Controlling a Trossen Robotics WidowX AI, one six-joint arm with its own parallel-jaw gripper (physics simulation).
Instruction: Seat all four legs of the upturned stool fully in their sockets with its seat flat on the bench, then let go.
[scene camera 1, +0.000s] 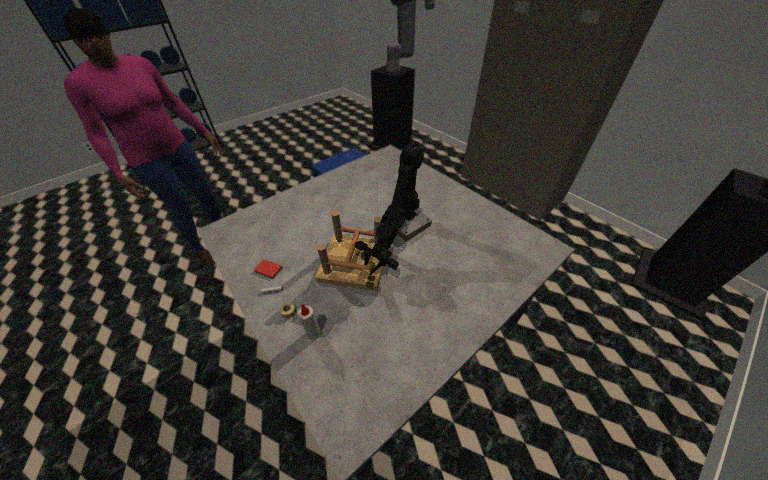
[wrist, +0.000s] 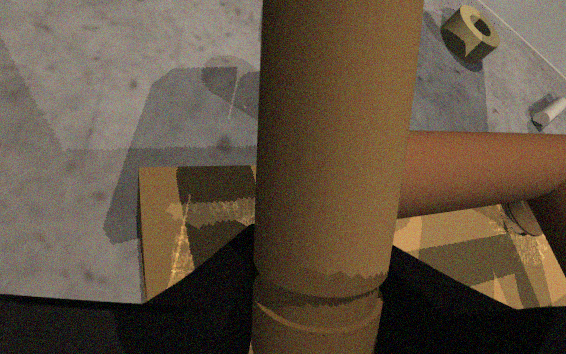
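Seen in the pictures: gripper, fingertip midpoint: (wrist: 305, 238); arm's base at its link origin: (scene camera 1: 408, 214).
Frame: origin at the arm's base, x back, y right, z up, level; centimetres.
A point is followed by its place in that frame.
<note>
The upturned stool's yellow wooden seat (scene camera 1: 346, 281) @[y -6.3, x -47.7, z -1.0 cm] (wrist: 156, 210) @[y -16.0, x -40.2, z -0.9 cm] lies under its legs on the grey bench (scene camera 1: 453, 339) @[y -51.9, x -38.7, z -4.1 cm] (wrist: 50, 100) @[y -23.4, x -43.9, z -4.1 cm]. A left rear leg (scene camera 1: 336, 226) @[y 10.8, x -35.8, z 10.6 cm], a left front leg (scene camera 1: 323, 259) @[y 1.5, x -51.1, z 9.7 cm] and a right rear leg (scene camera 1: 377, 224) @[y -4.8, x -26.8, z 14.9 cm] stand roughly upright. A reddish rail (scene camera 1: 349, 264) @[y -6.1, x -44.8, z 6.9 cm] (wrist: 475, 170) @[y -9.3, x -42.0, z 6.7 cm] joins the front legs. My black gripper (scene camera 1: 372, 263) @[y -11.1, x -40.7, z 1.6 cm] (wrist: 305, 238) @[y -11.1, x -40.7, z 1.6 cm] is shut on the right front leg (wrist: 335, 125) @[y -13.4, x -40.2, z 7.4 cm], its fingers on either side of it. The grooved lower part of this leg shows, but its bottom end is out of frame, so its depth in the socket cannot be told.
A red block (scene camera 1: 267, 268) @[y 25.8, x -65.0, z -2.8 cm], a white stick (scene camera 1: 271, 290) @[y 14.6, x -70.3, z -2.9 cm] (wrist: 549, 111) @[y 13.1, x -67.7, z -2.5 cm], a tan ring (scene camera 1: 283, 311) @[y 1.6, x -73.0, z -1.3 cm] (wrist: 456, 44) @[y 0.4, x -68.9, z -3.3 cm] and a red-tipped bottle (scene camera 1: 309, 321) @[y -14.9, x -71.1, z 8.6 cm] are left and front of the stool. A person in pink (scene camera 1: 124, 107) stands beyond the bench's left edge.
</note>
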